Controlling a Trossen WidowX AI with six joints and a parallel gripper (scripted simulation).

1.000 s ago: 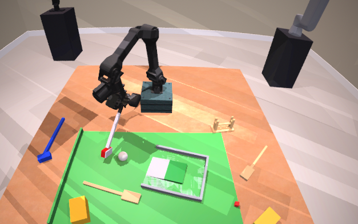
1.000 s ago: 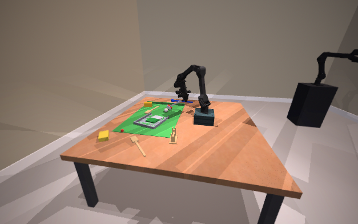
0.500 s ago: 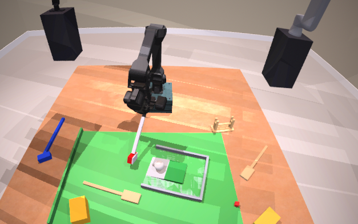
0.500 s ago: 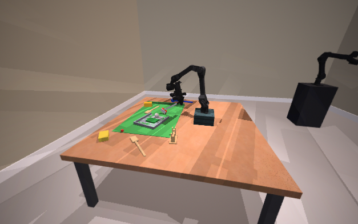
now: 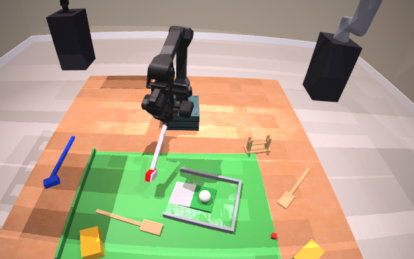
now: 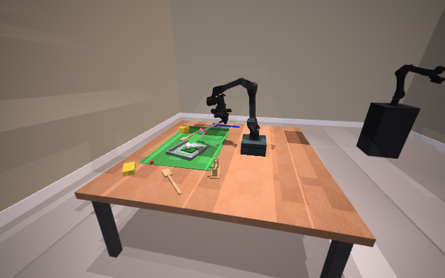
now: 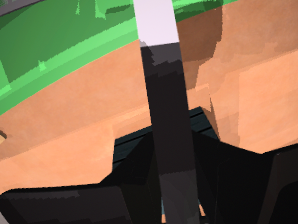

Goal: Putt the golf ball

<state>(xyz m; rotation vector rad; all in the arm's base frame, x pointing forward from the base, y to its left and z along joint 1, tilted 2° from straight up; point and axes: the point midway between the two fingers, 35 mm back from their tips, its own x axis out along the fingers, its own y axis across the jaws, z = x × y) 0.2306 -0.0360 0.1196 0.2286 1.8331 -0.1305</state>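
The red putter lies 110 mm ahead of my gripper tip, 20 mm to the right of it and 30 mm below it. Round my gripper tip: white golf ball 250 mm ahead, 140 mm to the left, 150 mm below; green mat 260 mm ahead, 20 mm to the left, 180 mm below; wooden rack 20 mm behind, 390 mm to the left, 150 mm below.
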